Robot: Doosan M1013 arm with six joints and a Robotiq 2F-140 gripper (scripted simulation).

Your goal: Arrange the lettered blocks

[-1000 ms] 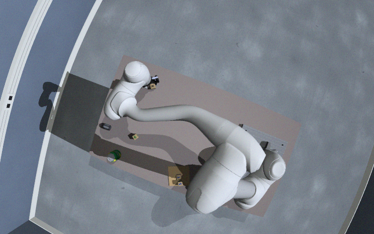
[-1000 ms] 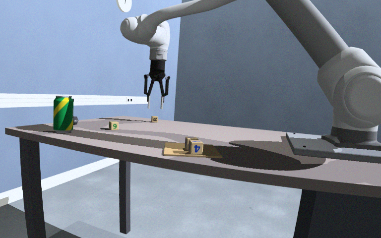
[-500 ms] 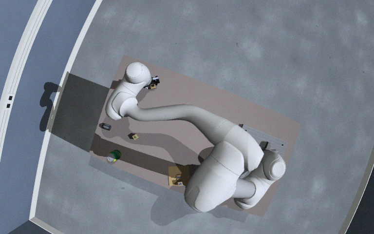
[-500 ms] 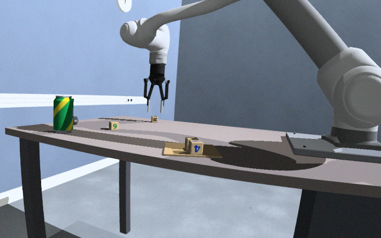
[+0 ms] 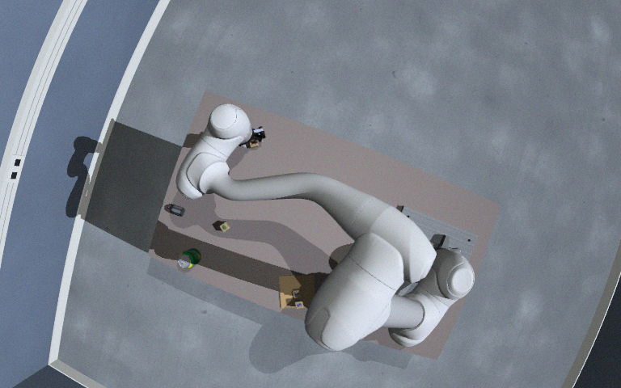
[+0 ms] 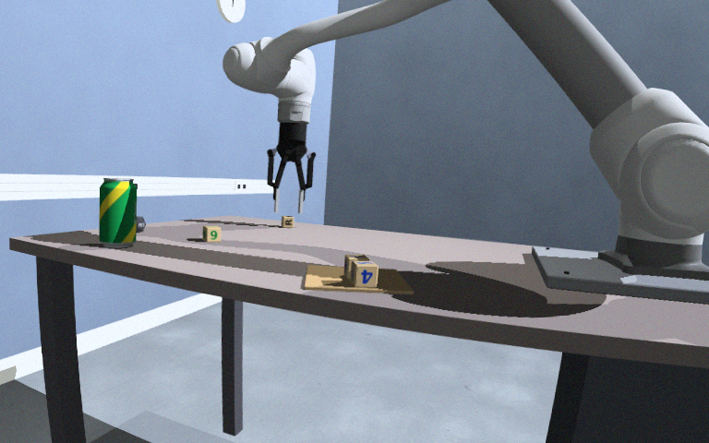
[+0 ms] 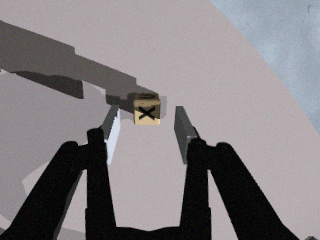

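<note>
My hand is 33 cm past the wooden block, 52 cm to the right of it and 5 cm above it. Also, from my hand: yellow can (12 cm ahead, 51 cm to the left, 1 cm below); then tan mat (33 cm behind, 53 cm to the left, 7 cm below); then small dark object (25 cm ahead, 35 cm to the left, 5 cm below).
</note>
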